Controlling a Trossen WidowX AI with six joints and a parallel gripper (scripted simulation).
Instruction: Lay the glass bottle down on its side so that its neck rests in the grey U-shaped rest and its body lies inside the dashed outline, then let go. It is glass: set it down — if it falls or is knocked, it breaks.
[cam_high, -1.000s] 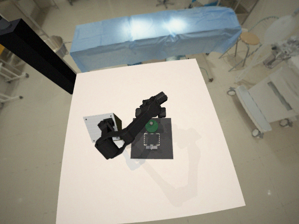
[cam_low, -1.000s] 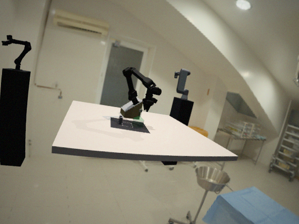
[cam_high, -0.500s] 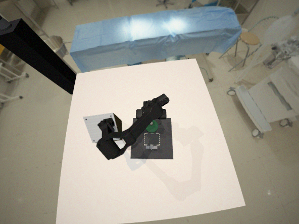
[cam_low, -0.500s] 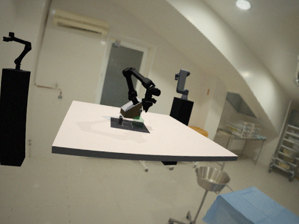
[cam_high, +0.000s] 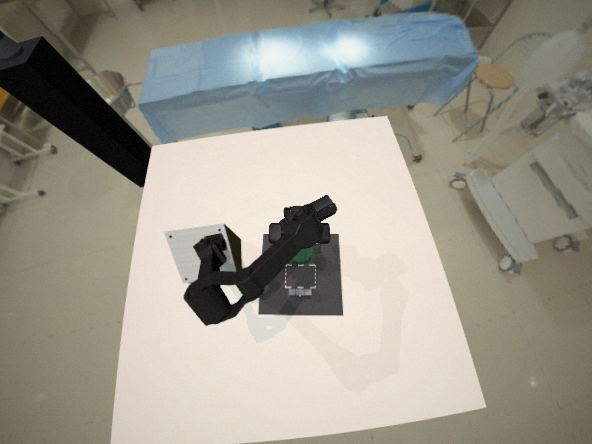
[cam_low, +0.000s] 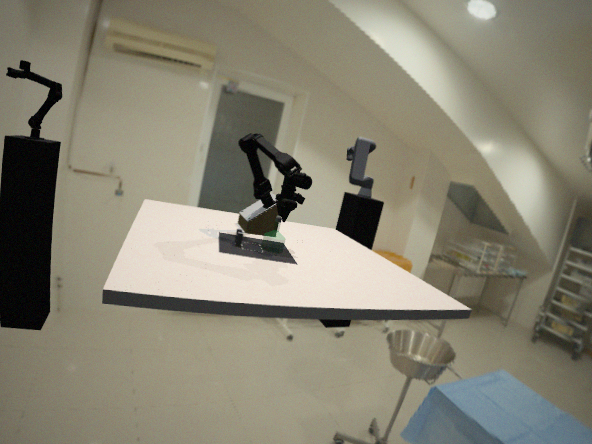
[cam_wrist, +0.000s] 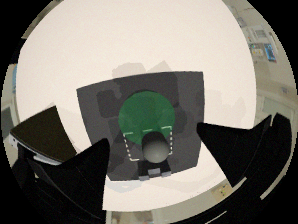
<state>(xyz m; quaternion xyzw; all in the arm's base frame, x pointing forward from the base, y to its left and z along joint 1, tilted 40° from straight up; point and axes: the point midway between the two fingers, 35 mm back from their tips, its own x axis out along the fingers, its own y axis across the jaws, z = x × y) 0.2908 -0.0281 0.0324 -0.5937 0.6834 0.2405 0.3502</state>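
The green glass bottle lies 5 cm below my gripper tip and 1 cm to the right of it. Also, from my gripper tip: dark mat (14 cm below, 9 cm to the right, 2 cm behind).
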